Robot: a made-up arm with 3 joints.
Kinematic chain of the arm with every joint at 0, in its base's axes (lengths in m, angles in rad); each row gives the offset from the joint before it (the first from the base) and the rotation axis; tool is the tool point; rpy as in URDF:
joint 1: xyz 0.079 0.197 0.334 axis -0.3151 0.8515 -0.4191
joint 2: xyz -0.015 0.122 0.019 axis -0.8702 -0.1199 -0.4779
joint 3: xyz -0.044 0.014 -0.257 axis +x
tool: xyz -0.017 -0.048 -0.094 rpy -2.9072 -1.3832 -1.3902
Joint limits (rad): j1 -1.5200..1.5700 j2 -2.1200..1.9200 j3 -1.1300..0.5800
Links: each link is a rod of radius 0.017 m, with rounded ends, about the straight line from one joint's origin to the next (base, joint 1, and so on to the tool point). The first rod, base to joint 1, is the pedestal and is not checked.
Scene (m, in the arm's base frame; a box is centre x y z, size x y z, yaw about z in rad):
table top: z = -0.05
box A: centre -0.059 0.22 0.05 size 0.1 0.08 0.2 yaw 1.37
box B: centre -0.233 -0.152 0 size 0.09 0.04 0.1 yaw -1.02
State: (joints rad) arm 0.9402 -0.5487 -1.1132
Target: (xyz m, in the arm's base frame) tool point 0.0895 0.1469 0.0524
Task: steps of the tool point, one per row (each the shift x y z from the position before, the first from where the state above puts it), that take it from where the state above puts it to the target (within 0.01 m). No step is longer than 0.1 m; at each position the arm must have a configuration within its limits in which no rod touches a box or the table.
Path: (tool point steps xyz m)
1: 0.0218 0.0120 -0.0376
2: 0.0269 0.0189 -0.0287
3: 0.0284 0.0248 -0.0182
4: 0.0256 0.0288 -0.0076
5: 0.0304 -0.0469 -0.0291
6: 0.0299 -0.0531 -0.0162
7: 0.0258 -0.0569 -0.0031
8: 0.0188 -0.0578 0.0088
9: 0.0089 -0.0560 0.0188

